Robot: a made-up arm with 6 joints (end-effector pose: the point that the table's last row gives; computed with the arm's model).
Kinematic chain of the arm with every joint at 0, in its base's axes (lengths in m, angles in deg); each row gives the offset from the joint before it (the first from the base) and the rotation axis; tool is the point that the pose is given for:
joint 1: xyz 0 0 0.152 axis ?
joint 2: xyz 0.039 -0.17 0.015 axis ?
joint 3: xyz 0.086 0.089 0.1 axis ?
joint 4: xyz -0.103 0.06 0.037 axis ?
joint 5: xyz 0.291 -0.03 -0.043 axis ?
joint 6: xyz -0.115 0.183 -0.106 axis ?
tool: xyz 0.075 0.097 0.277
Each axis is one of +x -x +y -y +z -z.
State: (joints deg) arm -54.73 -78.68 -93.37 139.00 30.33 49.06
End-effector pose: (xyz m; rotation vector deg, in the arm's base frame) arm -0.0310 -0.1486 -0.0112 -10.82 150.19 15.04
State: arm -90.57 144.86 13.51 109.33 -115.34 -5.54
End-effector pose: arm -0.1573 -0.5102 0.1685 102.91 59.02 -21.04
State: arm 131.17 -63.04 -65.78 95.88 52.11 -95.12
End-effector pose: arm 0.4468 0.3086 0.0993 26.97 90.26 -4.38
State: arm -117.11 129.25 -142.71 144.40 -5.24 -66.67
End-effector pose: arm -0.0398 0.0880 -0.1249 -141.03 -40.87 -19.54
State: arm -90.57 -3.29 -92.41 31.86 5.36 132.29
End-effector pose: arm -0.2645 0.0120 0.1091 -122.17 14.13 122.76
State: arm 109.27 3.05 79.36 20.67 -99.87 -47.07
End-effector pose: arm -0.4279 0.1451 0.4766 -53.59 -21.46 90.70
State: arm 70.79 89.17 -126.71 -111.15 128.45 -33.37
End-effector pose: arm 0.0128 0.4026 0.2835 -58.87 44.43 20.19
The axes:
joint 1: +z
joint 2: +x
joint 3: -y
joint 4: -x
joint 5: -y
joint 6: +x

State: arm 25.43 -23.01 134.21 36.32 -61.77 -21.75
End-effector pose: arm -0.1449 0.3734 0.3432 -15.05 -75.24 -16.80
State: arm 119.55 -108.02 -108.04 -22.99 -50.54 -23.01
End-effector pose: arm 0.3091 0.4794 -0.1959 -75.92 30.67 -20.16
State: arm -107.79 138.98 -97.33 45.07 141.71 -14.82
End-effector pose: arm -0.2834 0.3023 0.3258 -29.39 158.05 59.17
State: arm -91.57 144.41 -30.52 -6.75 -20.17 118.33
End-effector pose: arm -0.1548 -0.1291 0.2505 -108.85 24.32 -76.41
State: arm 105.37 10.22 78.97 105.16 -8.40 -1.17
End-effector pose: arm -0.1002 0.3845 0.4236 -10.96 -74.40 9.54
